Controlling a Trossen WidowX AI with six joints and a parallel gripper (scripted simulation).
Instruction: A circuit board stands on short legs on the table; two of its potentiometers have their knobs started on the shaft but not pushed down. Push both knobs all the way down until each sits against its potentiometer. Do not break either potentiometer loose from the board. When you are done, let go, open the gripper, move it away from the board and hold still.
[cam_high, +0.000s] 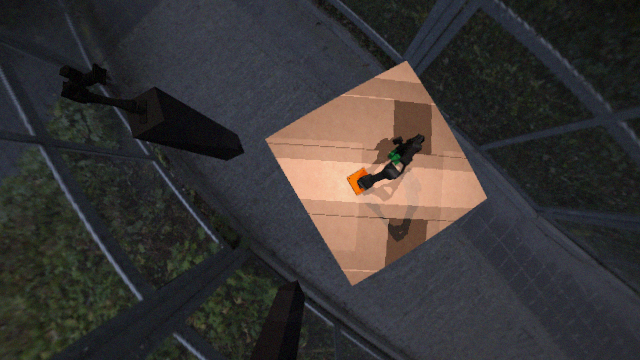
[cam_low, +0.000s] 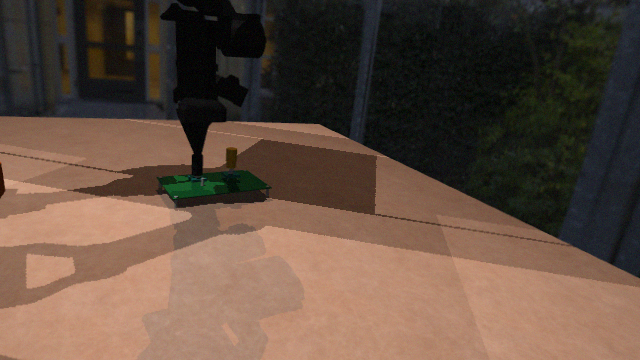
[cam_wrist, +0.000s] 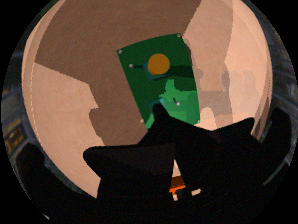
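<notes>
Now: the yellow knob 50 mm ahead of my gripper tip and 10 mm below it. The rest, counted from my gripper tip: potentiometer: 30 mm below.
</notes>
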